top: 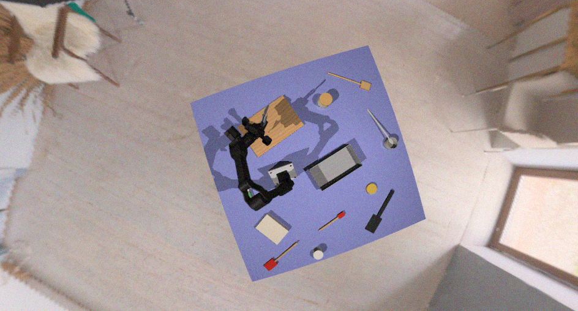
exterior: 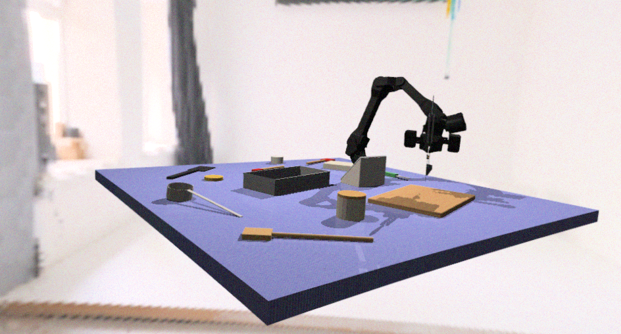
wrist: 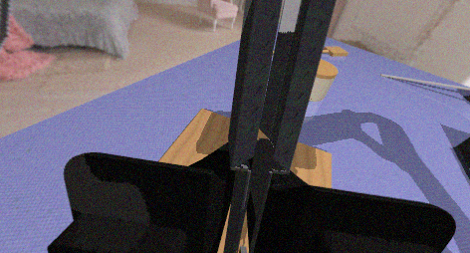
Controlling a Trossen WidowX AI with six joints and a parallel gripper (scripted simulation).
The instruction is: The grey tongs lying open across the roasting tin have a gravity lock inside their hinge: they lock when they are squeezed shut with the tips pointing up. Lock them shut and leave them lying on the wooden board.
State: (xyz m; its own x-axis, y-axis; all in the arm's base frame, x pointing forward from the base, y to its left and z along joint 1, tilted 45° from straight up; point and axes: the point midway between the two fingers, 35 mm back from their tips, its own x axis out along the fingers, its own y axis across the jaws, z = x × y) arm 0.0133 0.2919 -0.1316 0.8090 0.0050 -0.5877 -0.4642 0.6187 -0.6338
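Now: the wooden board 160 mm below my gripper tip. The rest, counted from my gripper tip: wooden lid 380 mm ahead, 140 mm below, 20 mm to the left; then roasting tin 400 mm to the right, 280 mm ahead, 140 mm below; then cream block 620 mm to the right, 240 mm behind, 160 mm below.
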